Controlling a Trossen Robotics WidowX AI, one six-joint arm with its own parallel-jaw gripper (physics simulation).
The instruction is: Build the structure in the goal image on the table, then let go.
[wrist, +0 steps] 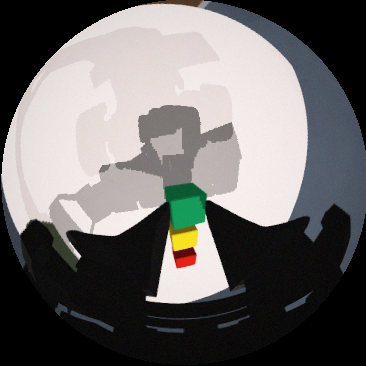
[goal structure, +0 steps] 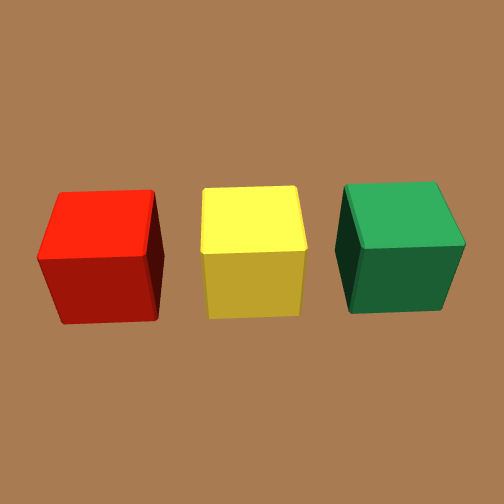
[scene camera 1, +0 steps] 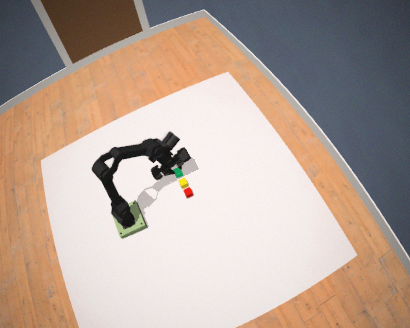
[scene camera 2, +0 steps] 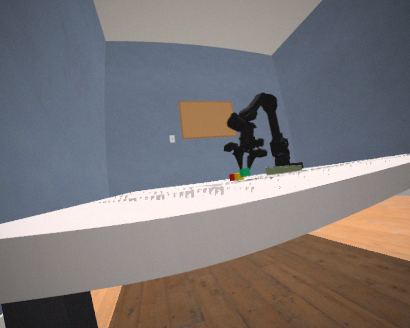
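Seen in the pictures: gripper, fingertip midpoint: (wrist: 187, 205) (scene camera 1: 177, 170) (scene camera 2: 244, 170); arm's base at its link origin: (scene camera 1: 127, 221) (scene camera 2: 281, 166).
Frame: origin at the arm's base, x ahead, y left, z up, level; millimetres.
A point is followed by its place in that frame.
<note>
A green cube (scene camera 1: 178, 173) @(x 311, y 108, z 10 mm) (scene camera 2: 245, 172) @(x 319, y 138, z -6 mm) (wrist: 187, 213) @(x 312, y 122, z 12 mm) is between the fingertips of my gripper (scene camera 1: 177, 170) @(x 314, y 126, z 4 mm) (scene camera 2: 244, 169) @(x 314, y 126, z 4 mm) (wrist: 187, 205) @(x 314, y 126, z 4 mm), which is shut on it. In the second scene view the green cube appears slightly higher than the yellow cube (scene camera 1: 184, 183) @(x 315, y 55, z -4 mm) (scene camera 2: 240, 176) (wrist: 185, 239) @(x 313, y 69, z -3 mm), and close beside it. The yellow cube rests on the white table. A red cube (scene camera 1: 188, 193) @(x 311, y 0, z -3 mm) (scene camera 2: 232, 177) @(x 327, y 25, z -20 mm) (wrist: 185, 260) @(x 313, y 16, z -3 mm) rests on the table on the yellow cube's other side. The three cubes form a line. Whether the green cube touches the yellow one or the table I cannot tell.
The arm's green base plate (scene camera 1: 133, 231) @(x 5, y -54, z -13 mm) (scene camera 2: 283, 170) @(x 66, y 82, z -22 mm) is on the white table top (scene camera 1: 225, 250) @(x 340, y -310, z -36 mm) (scene camera 2: 125, 212) @(x 711, y 590, z -36 mm) (wrist: 270, 150) @(x 501, y 180, z -36 mm), to the lower left of the cubes in the first scene view. The arm's shadow falls around the cubes. A brown board (scene camera 2: 206, 120) is on the blue wall.
</note>
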